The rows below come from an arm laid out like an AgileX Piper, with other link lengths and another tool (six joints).
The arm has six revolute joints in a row. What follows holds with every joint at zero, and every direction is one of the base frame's. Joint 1 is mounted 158.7 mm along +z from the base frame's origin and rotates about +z. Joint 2 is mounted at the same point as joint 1 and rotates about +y. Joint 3 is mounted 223.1 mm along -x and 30.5 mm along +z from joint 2 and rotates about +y. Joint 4 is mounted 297.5 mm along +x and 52.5 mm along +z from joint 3 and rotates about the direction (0.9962, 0, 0.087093). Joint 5 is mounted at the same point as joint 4 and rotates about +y. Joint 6 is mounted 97.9 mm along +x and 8.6 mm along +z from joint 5 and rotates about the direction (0.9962, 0, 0.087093). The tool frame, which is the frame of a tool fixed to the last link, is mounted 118.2 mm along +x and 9 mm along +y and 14.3 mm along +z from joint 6; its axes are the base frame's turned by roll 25.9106, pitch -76.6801 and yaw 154.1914 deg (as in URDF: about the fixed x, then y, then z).
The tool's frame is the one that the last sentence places.
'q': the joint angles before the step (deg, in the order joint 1, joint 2, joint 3, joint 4, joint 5, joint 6). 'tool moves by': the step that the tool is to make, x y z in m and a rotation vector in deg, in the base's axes. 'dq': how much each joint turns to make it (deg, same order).
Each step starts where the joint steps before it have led.
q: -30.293 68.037 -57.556 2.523 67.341 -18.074
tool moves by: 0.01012 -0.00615 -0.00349 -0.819 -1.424 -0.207
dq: 0.000 1.572 -0.267 0.000 -2.954 0.082
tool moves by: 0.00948 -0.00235 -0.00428 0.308 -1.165 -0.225
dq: 0.000 1.706 -0.374 0.876 -2.186 -0.001
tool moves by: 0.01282 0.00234 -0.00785 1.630 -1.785 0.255
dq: 0.000 2.140 0.001 2.716 -2.798 -0.980
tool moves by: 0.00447 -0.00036 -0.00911 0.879 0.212 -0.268
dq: 0.001 1.834 0.000 0.692 -1.216 0.000
